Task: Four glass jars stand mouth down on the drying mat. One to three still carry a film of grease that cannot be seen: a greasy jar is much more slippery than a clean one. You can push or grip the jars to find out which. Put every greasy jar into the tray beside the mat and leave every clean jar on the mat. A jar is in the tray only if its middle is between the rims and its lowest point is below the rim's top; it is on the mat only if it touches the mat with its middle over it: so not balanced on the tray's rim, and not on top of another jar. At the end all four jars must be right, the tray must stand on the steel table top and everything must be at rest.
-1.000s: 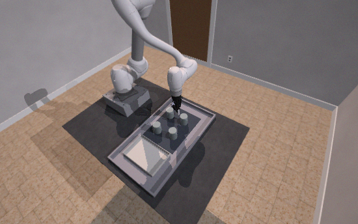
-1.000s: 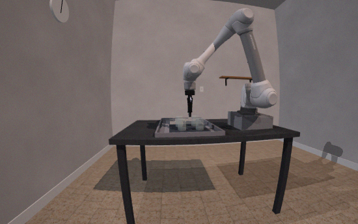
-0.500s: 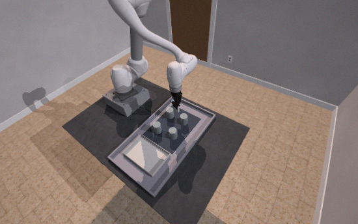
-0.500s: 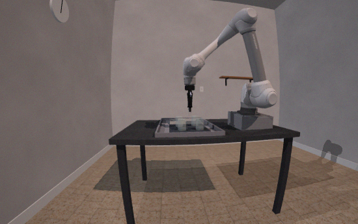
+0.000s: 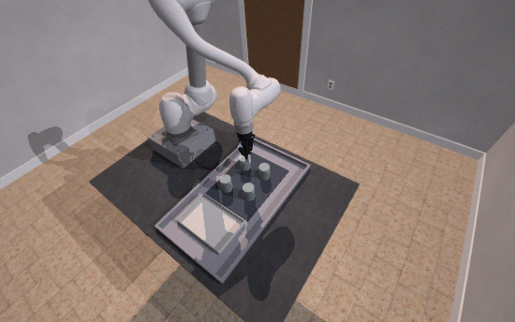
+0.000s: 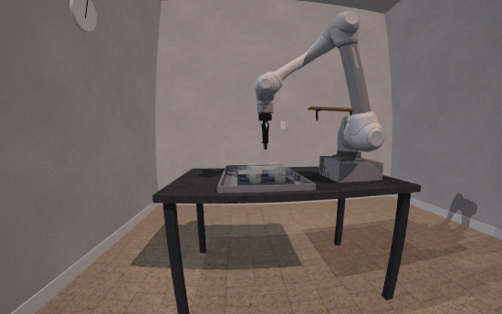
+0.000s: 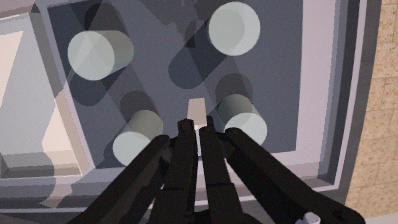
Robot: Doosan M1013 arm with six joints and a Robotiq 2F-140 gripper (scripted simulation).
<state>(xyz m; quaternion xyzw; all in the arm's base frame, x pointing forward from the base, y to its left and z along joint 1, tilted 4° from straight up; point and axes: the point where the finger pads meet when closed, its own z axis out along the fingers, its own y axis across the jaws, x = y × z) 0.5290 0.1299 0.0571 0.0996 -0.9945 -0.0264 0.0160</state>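
Right now my hand is 18 cm above the dark drying mat, 2 cm to the left of it and 1 cm short of it. Also, from my hand: tray (34 cm to the right, 17 cm below, 8 cm ahead).
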